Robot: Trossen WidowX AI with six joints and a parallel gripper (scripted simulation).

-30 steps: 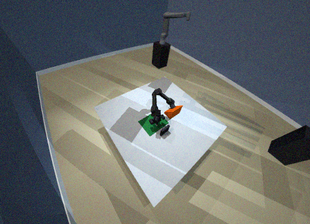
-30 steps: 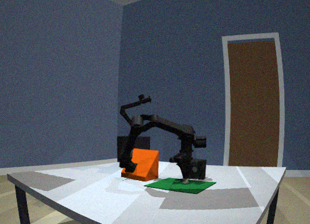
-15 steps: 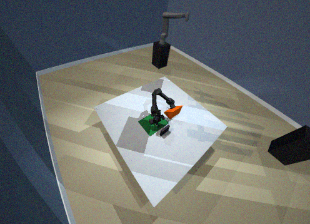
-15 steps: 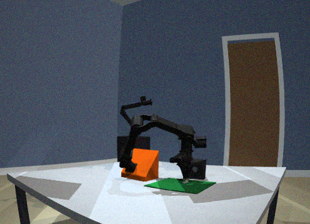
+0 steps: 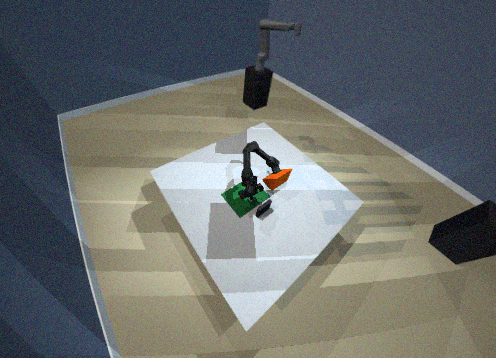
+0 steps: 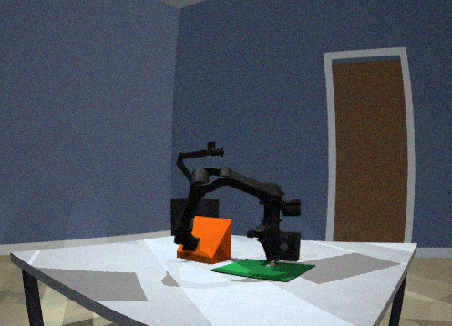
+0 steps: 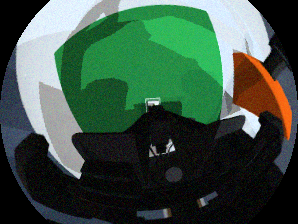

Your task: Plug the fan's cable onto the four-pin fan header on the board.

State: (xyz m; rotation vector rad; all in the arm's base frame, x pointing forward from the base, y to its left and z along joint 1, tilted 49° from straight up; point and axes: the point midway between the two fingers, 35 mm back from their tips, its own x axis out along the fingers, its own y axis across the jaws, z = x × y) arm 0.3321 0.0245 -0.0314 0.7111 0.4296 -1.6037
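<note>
The green board lies 50 mm below my gripper tip and 40 mm to the right of it. Round my gripper tip: black fan: 130 mm to the left, 20 mm above, 10 mm behind; then dark plug: 10 mm to the left, 10 mm above.
</note>
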